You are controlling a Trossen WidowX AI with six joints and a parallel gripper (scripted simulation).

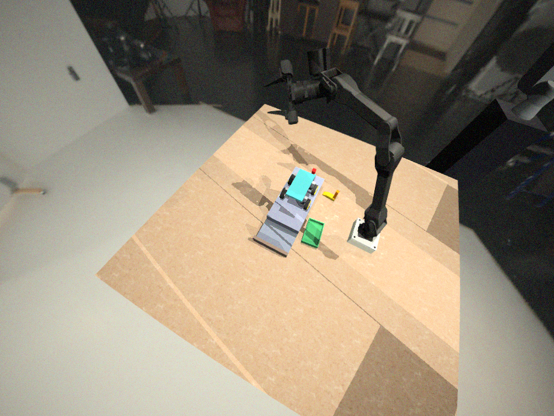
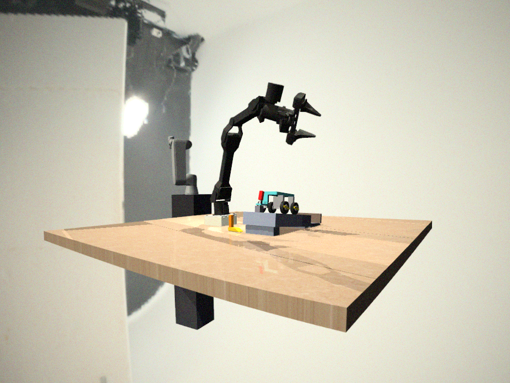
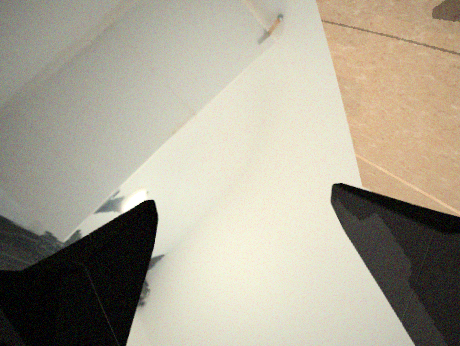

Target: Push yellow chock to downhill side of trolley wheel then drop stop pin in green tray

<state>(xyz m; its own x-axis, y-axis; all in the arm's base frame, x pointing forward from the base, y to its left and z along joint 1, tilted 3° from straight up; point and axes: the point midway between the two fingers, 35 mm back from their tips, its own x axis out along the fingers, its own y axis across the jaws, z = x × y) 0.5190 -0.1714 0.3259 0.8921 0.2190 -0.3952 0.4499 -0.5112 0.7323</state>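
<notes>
Right now the yellow chock is 350 mm behind my gripper tip, 10 mm to the left of it and 370 mm below it. Also, from my gripper tip: dark ramp lip: 170 mm behind, 360 mm to the left, 360 mm below; trolley: 210 mm behind, 110 mm to the left, 280 mm below; red-headed stop pin: 240 mm behind, 10 mm to the left, 270 mm below.
</notes>
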